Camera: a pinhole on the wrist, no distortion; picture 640 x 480 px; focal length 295.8 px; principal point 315.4 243.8 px. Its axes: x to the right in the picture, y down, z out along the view. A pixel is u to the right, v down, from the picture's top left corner.
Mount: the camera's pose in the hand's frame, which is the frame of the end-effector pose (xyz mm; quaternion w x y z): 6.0 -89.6 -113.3 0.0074 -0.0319 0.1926 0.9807
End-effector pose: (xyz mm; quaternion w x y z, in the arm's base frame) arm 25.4 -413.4 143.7 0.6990 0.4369 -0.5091 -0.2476
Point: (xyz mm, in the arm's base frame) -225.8 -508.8 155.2
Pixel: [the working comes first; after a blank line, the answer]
In the camera's frame: -9.8 73.2 382.7

307.8 300.3
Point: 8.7 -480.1 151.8
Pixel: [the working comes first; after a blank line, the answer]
In the camera's frame: -54.6 -3.6 163.8

216.8 237.3
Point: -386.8 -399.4 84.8
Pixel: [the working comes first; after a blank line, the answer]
In the camera's frame: 162.3 108.2 492.3

412.9 308.8
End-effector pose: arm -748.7 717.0 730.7 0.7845 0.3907 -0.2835 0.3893
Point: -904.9 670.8 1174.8
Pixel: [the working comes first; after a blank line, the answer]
In the camera's frame: -250.5 -198.8 508.3

169.6 128.1
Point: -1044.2 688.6 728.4
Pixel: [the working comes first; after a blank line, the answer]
In the camera's frame: 166.0 -227.8 296.7

480.8 16.7
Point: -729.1 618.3 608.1
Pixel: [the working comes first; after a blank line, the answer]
In the camera's frame: 117.1 63.9 120.1

603.9 401.2
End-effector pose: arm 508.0 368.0 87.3 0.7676 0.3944 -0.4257 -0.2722
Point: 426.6 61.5 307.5
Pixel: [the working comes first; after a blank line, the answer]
In the camera's frame: -305.2 38.2 363.7

67.2 274.9
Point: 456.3 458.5 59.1
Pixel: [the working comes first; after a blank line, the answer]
In the camera's frame: 104.4 -56.0 154.9

514.6 136.9
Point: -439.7 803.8 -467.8
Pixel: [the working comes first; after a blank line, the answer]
In the camera's frame: 1000.4 452.4 526.9

outside the picture
